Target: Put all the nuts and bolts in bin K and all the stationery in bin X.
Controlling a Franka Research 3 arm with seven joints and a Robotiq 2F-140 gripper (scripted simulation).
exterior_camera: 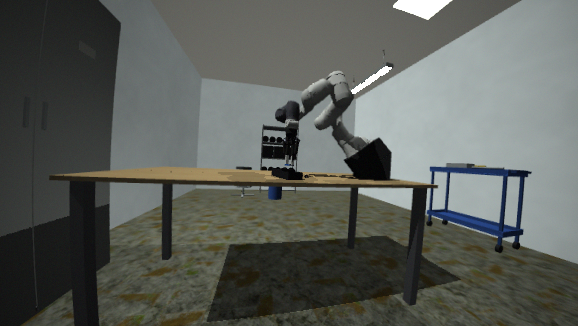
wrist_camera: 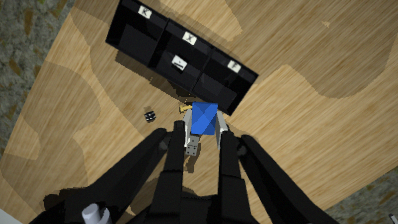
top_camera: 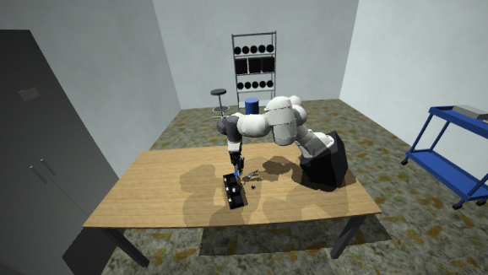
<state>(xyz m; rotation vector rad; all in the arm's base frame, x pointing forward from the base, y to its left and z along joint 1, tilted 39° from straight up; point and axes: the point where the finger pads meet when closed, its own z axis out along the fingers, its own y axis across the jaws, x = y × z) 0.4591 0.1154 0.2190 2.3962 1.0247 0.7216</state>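
Right now my hand is 100 mm to the right of the black bin row, 80 mm above it and 40 mm short of it. Round my hand: brass bolt: 90 mm below, 30 mm to the left, 30 mm behind; then orange cylinder: 90 mm to the right, 90 mm below, 10 mm behind; then flat blue block: 30 mm below.
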